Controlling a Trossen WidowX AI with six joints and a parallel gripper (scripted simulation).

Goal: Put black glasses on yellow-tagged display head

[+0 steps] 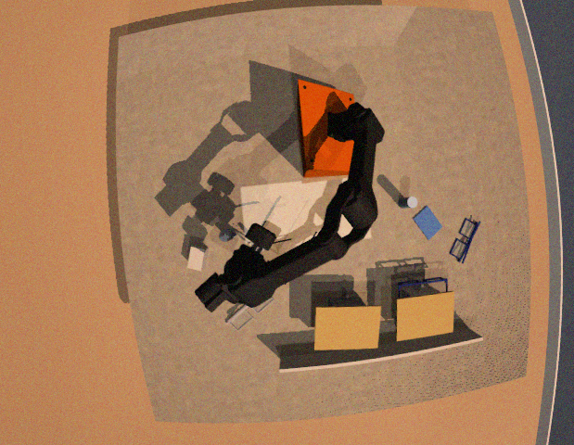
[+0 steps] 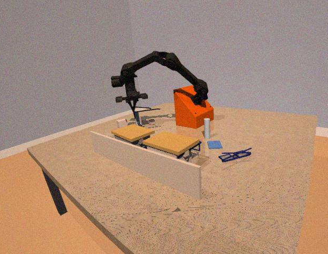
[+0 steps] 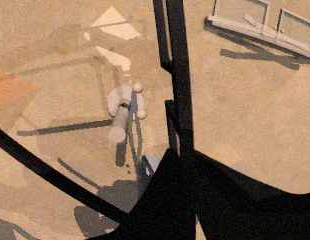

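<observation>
Right now my gripper tip is 3 cm past the pale upright cylinder, 2 cm to the right of it and 10 cm above it. Also, from my gripper tip: white box 1 cm ahead, 15 cm to the right, 10 cm below; blue tag 11 cm behind, 50 cm to the left, 12 cm below; low white wall 26 cm ahead, 38 cm to the left, 7 cm below.
</observation>
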